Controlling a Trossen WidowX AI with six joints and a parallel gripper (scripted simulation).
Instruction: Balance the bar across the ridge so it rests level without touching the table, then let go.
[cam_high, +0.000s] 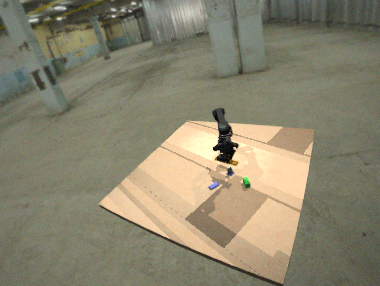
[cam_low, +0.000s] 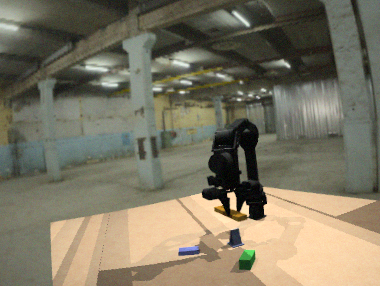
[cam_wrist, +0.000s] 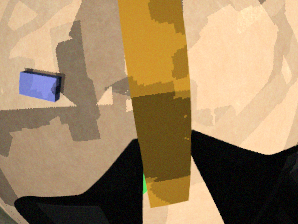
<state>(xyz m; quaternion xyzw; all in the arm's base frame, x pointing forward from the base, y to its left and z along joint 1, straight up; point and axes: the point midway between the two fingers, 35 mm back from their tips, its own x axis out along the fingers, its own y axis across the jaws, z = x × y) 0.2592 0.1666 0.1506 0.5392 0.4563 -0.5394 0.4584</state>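
My gripper tip is now 60 mm short of the green block, 130 mm to the right of it and 100 mm above it. Also, from my gripper tip: blue block: 140 mm ahead, 70 mm to the right, 110 mm below; then orange bar: 30 mm to the right.
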